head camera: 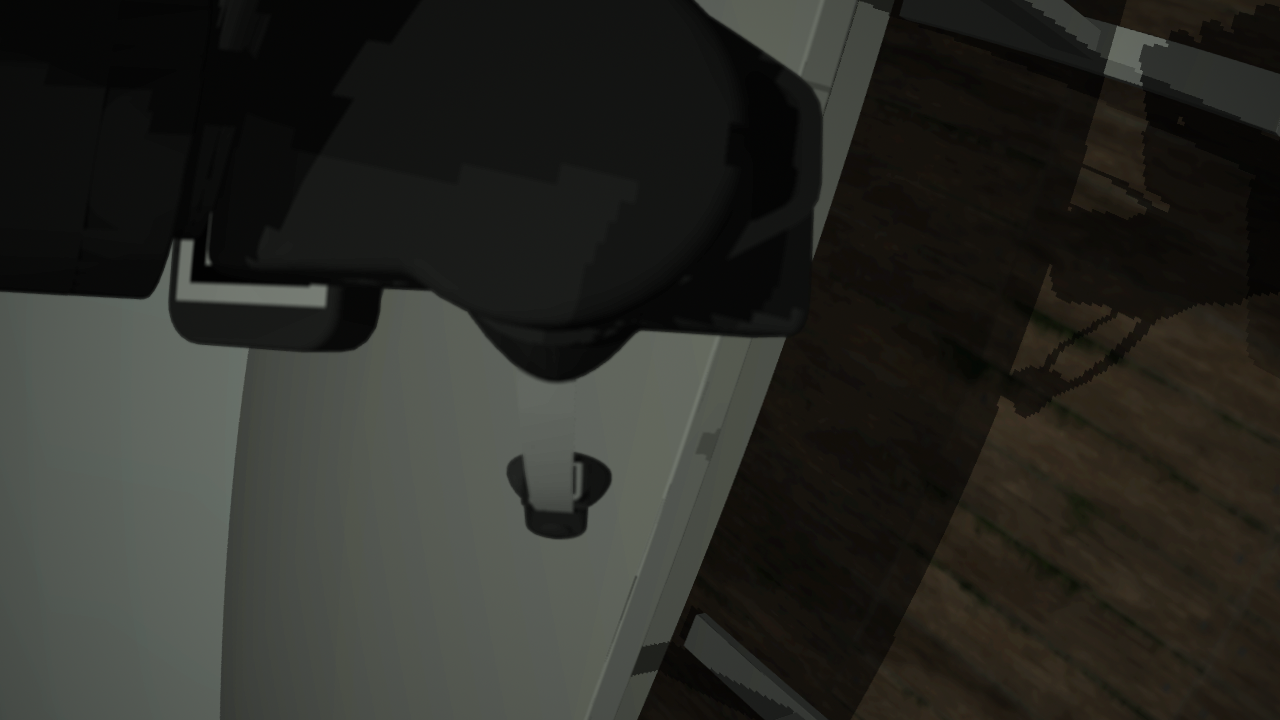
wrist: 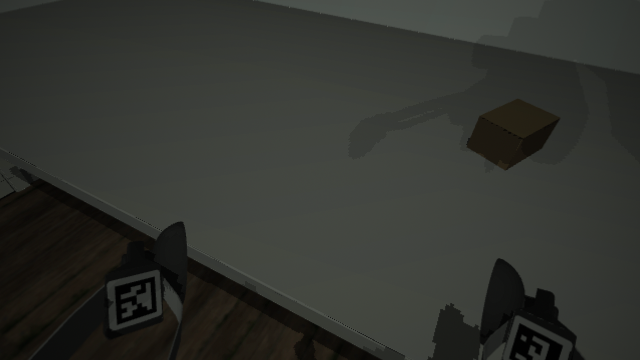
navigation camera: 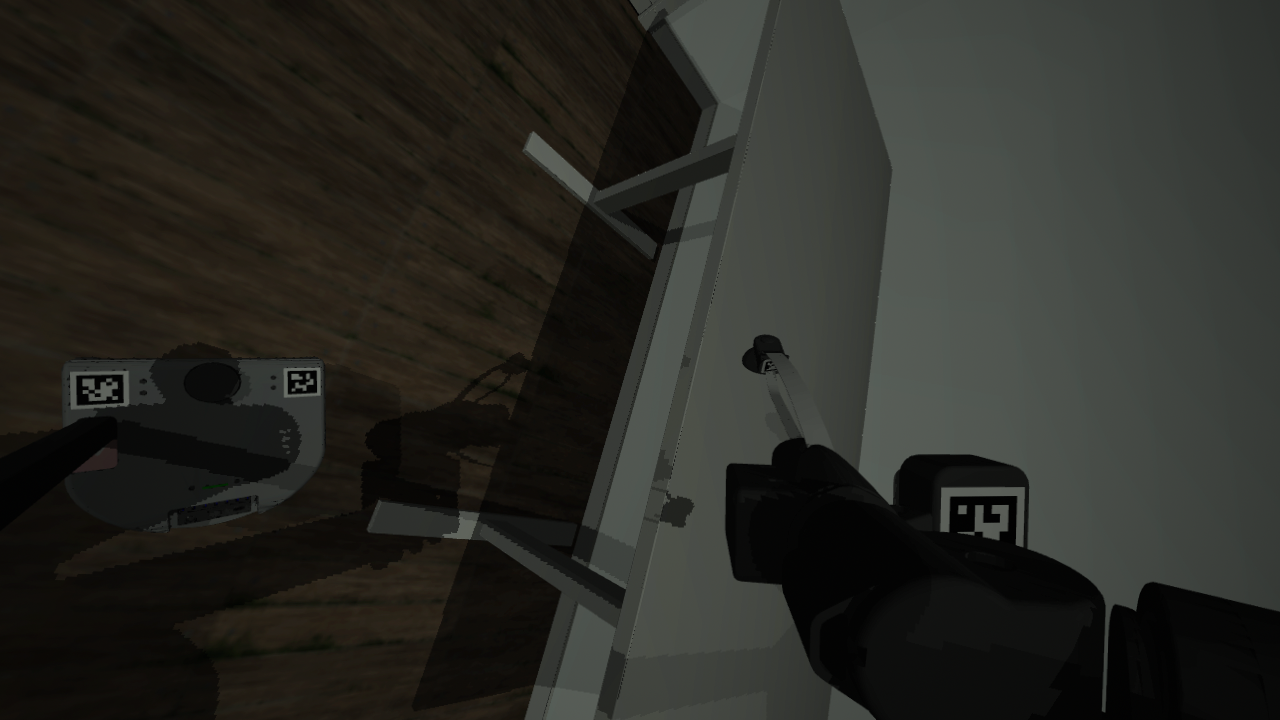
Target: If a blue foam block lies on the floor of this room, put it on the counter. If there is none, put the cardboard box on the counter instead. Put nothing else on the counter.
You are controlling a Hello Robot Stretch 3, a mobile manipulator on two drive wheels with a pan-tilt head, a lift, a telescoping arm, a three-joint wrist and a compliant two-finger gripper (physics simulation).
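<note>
A small brown cardboard box (wrist: 515, 132) sits on a pale, flat table top (head camera: 358, 555) (navigation camera: 796, 223) (wrist: 250, 125), at the right of the wrist view and towards the far edge. My gripper (wrist: 332, 267) is open with wide-spread fingers and nothing between them. It is above the front edge of the table top, and the box is beyond the fingertips, apart from them. One finger (head camera: 556, 519) (navigation camera: 767, 353) shows over the table top in the head and navigation views; my dark wrist hides the other. No blue foam block shows in these views.
My base (navigation camera: 308, 425) stands on the brown wooden floor (head camera: 1118, 537) (navigation camera: 268, 179) (wrist: 65, 240), left in the navigation view. White table legs with feet (navigation camera: 559, 165) (head camera: 742, 667) stick out under the front edge. A pale wall (head camera: 107, 501) (navigation camera: 1074, 268) stands behind the table.
</note>
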